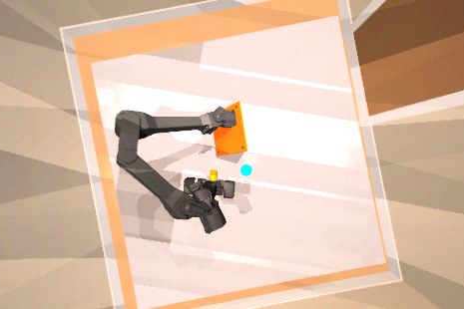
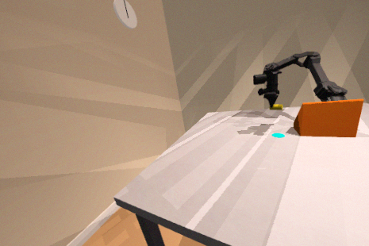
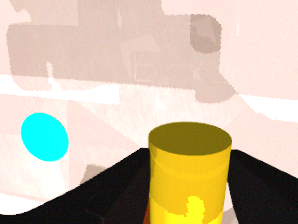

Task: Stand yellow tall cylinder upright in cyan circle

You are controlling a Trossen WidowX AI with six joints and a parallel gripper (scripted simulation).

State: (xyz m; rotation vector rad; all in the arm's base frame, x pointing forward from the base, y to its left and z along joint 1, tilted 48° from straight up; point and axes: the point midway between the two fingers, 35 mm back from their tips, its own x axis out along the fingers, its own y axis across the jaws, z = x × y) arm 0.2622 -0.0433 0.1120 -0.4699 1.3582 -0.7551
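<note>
My gripper tip is 2 cm past the yellow tall cylinder. The rest, counted from my gripper tip: cyan circle (2 cm behind, 16 cm to the left, 13 cm below).
</note>
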